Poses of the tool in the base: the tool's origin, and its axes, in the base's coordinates. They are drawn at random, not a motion.
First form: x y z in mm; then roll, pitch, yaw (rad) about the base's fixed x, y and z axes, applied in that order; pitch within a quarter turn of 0, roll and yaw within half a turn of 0.
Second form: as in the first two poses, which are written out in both.
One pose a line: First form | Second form
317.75 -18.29 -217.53 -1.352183 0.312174 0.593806 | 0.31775 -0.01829 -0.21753 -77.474 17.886 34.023
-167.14 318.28 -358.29 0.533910 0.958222 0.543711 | -0.16714 0.31828 -0.35829 30.591 54.902 31.152
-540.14 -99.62 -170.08 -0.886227 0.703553 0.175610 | -0.54014 -0.09962 -0.17008 -50.777 40.311 10.062
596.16 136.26 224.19 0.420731 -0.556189 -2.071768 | 0.59616 0.13626 0.22419 24.106 -31.867 -118.704
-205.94 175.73 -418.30 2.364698 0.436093 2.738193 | -0.20594 0.17573 -0.41830 135.487 24.986 156.887
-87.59 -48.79 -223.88 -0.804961 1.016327 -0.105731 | -0.08759 -0.04879 -0.22388 -46.121 58.231 -6.058
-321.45 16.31 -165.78 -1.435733 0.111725 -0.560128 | -0.32145 0.01631 -0.16578 -82.261 6.401 -32.093
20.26 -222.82 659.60 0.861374 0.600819 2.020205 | 0.02026 -0.22282 0.65960 49.353 34.424 115.749
